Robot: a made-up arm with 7 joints. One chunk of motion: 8 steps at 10 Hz.
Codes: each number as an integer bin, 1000 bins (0 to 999) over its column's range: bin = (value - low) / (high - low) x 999, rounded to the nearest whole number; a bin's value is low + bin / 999 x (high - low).
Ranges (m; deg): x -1.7..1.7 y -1.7..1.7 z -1.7..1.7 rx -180..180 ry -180..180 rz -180..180
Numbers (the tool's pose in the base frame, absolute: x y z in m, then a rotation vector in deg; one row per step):
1: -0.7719 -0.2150 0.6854 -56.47 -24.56 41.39
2: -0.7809 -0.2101 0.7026 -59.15 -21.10 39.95
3: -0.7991 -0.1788 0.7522 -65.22 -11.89 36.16
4: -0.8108 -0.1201 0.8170 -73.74 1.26 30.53
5: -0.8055 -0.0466 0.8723 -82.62 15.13 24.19
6: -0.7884 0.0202 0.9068 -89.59 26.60 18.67
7: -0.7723 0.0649 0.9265 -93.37 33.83 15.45
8: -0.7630 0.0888 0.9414 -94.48 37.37 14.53
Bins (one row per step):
1: 273 436 701 343 431 614
2: 270 438 706 335 441 610
3: 265 447 721 319 467 600
4: 261 464 740 295 503 584
5: 263 486 756 270 541 567
6: 268 505 766 251 573 551
7: 273 519 772 240 593 542
8: 275 526 776 237 603 540

